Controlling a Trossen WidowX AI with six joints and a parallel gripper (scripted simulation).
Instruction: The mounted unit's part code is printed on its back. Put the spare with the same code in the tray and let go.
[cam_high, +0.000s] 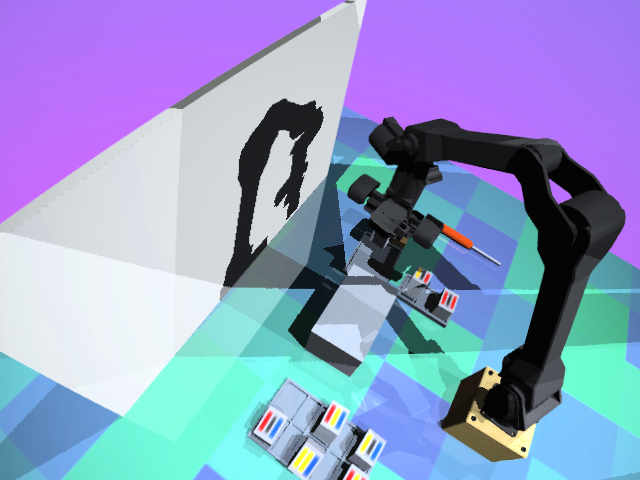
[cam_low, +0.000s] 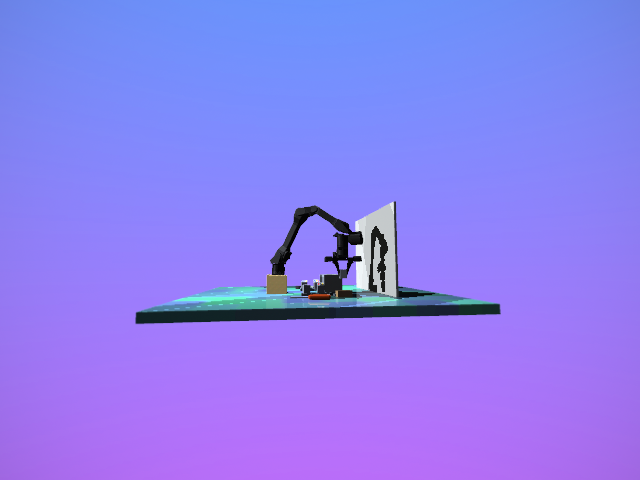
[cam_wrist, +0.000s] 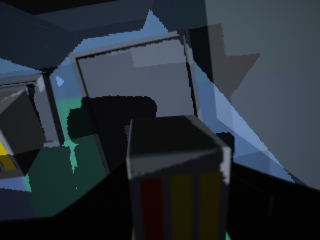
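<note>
Right now the tray is 9 cm below my gripper tip and 1 cm behind it. The rest, counted from my gripper tip: grey spare 2 cm above; white wall panel 21 cm to the left, 19 cm ahead, 13 cm above; mounted unit 18 cm to the left, 6 cm behind, 4 cm below.
</note>
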